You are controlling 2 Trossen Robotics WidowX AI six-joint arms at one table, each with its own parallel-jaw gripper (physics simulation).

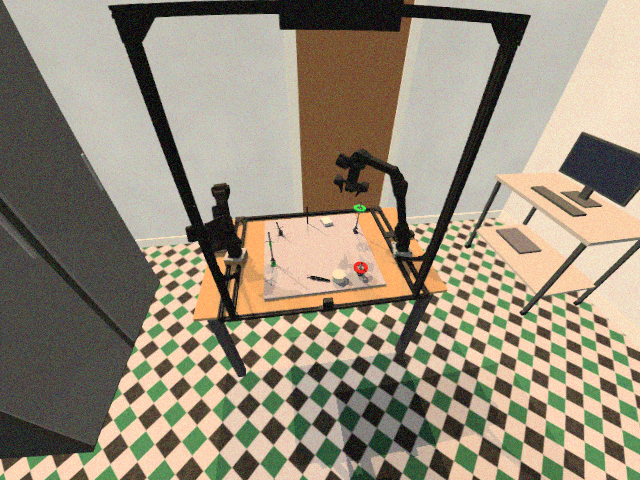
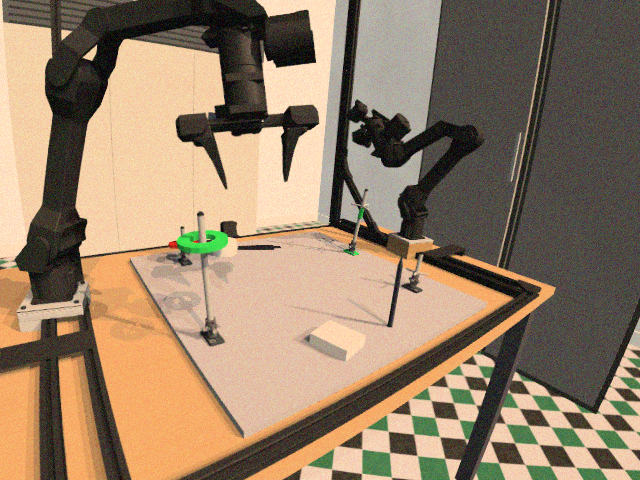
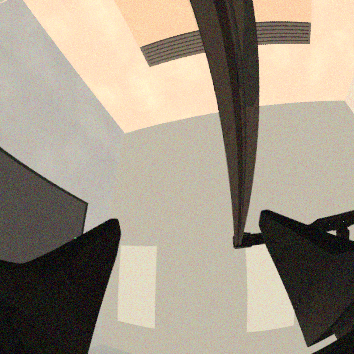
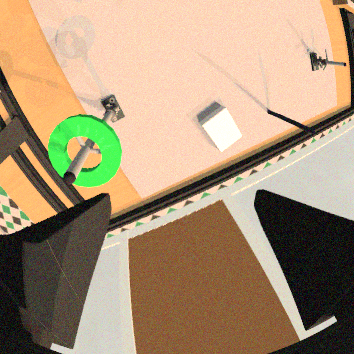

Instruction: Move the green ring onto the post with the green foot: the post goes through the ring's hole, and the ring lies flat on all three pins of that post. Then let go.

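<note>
The green ring hangs around the upper part of a tall post with a dark foot, well above the board. The post with the green foot stands across the board, with no ring on it. My right gripper is open and empty, pointing down above and to one side of the green ring. My left gripper is open and empty, raised near its own arm base, away from the ring. The pins under the ring are mostly hidden.
A red ring is on a short post near a pale round object and a black pen-like object. A white block, an upright black rod and another short post stand on the board.
</note>
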